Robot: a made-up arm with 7 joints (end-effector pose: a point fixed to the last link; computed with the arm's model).
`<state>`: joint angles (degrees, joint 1 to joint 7).
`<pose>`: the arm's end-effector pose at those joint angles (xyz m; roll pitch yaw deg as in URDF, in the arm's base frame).
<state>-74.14 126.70 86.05 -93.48 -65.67 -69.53 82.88</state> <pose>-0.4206 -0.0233 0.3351 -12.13 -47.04 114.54</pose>
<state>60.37 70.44 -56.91 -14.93 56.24 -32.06 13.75</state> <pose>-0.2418 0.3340 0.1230 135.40 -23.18 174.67</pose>
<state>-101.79 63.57 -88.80 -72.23 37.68 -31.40 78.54</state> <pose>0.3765 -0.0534 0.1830 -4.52 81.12 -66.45</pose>
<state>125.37 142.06 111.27 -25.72 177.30 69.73 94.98</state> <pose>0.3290 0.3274 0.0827 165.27 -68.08 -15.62</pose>
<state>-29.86 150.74 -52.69 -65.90 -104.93 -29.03 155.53</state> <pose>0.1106 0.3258 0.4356 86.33 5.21 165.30</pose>
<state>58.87 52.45 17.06 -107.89 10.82 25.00 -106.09</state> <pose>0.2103 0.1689 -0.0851 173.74 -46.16 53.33</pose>
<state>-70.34 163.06 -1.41 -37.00 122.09 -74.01 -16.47</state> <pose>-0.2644 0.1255 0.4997 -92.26 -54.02 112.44</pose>
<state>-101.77 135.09 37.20 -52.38 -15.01 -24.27 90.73</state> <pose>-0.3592 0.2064 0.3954 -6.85 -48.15 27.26</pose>
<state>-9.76 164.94 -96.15 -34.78 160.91 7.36 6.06</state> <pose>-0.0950 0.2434 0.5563 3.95 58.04 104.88</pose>
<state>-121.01 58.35 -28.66 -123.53 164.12 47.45 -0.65</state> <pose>-0.1088 -0.2306 0.3755 -170.09 58.25 62.61</pose>
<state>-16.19 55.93 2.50 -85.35 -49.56 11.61 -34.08</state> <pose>0.3793 0.0996 0.1627 66.01 -42.99 118.40</pose>
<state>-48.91 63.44 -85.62 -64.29 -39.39 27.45 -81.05</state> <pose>0.2639 0.1094 -0.1230 -115.54 -40.69 -63.21</pose>
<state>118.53 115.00 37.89 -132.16 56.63 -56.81 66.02</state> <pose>0.0635 0.0301 -0.1743 -102.46 7.70 -140.06</pose>
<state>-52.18 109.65 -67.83 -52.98 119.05 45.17 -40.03</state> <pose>0.2265 0.3543 0.2308 150.56 35.65 171.44</pose>
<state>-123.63 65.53 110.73 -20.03 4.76 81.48 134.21</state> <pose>0.1424 0.3270 0.3969 16.17 -43.50 115.16</pose>
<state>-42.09 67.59 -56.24 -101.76 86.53 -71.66 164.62</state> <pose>0.2833 -0.1300 0.0491 4.70 -33.09 150.42</pose>
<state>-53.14 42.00 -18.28 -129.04 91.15 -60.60 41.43</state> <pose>0.1357 -0.1933 0.3622 9.73 -8.79 -127.34</pose>
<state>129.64 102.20 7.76 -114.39 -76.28 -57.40 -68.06</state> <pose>-0.1897 0.1589 -0.0864 98.63 30.94 -56.01</pose>
